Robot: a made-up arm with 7 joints. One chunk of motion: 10 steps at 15 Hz.
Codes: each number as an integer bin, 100 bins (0 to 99) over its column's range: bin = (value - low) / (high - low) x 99, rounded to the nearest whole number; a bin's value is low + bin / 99 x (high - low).
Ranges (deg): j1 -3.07..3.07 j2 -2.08..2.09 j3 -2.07..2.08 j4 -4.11..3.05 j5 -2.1..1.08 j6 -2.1..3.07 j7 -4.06..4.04
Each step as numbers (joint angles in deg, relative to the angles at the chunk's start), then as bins.
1 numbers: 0.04 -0.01 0.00 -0.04 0.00 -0.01 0.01
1 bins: 50 49 49 56 65 40 50
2 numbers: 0.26 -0.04 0.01 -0.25 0.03 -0.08 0.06
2 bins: 54 48 50 53 66 39 50
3 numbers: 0.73 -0.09 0.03 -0.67 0.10 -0.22 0.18
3 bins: 61 47 50 48 68 36 52
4 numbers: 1.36 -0.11 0.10 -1.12 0.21 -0.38 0.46
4 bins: 71 47 52 41 72 33 55
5 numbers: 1.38 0.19 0.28 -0.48 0.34 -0.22 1.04
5 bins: 72 54 56 50 76 36 62
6 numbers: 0.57 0.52 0.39 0.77 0.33 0.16 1.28
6 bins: 59 62 59 67 76 43 65
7 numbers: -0.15 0.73 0.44 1.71 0.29 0.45 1.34
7 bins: 47 67 60 80 74 49 66
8 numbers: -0.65 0.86 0.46 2.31 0.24 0.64 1.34
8 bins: 39 70 60 89 73 52 66
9 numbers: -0.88 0.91 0.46 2.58 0.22 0.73 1.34
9 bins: 35 71 60 93 72 54 66
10 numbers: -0.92 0.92 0.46 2.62 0.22 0.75 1.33
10 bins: 35 71 60 93 72 55 66
